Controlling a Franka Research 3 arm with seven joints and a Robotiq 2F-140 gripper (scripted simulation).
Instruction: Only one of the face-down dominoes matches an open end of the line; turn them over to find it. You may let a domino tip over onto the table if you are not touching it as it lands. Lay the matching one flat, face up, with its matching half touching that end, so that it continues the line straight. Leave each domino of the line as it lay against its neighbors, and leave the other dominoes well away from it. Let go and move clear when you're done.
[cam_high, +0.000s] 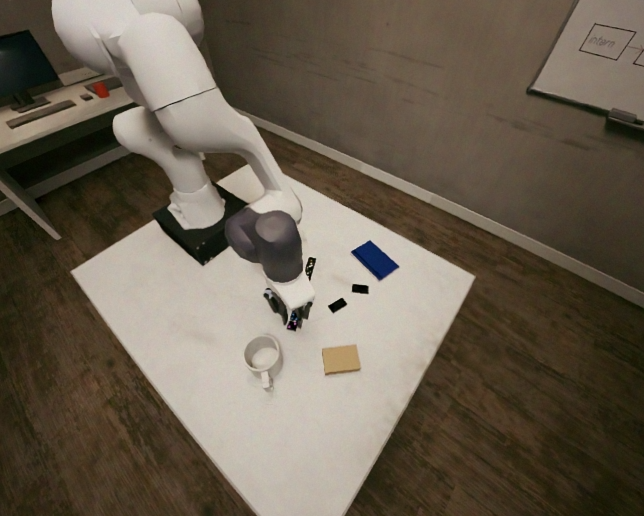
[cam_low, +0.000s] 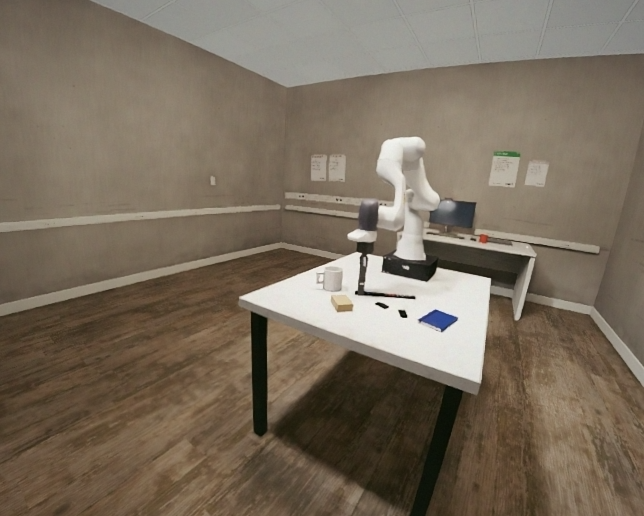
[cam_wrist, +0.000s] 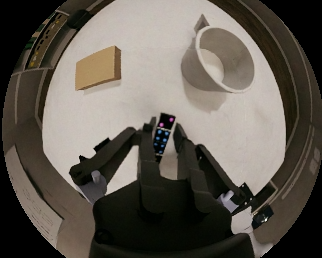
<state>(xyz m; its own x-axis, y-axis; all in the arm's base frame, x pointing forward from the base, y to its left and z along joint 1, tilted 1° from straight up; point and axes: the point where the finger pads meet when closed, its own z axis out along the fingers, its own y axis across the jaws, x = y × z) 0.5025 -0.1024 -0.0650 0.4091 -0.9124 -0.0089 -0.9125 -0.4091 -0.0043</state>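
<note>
My hand is 3 cm above the domino. From my hand the other things lie so: tan block: 18 cm ahead, 1 cm to the right, 2 cm below; white mug: 2 cm ahead, 14 cm to the right, 1 cm above.
</note>
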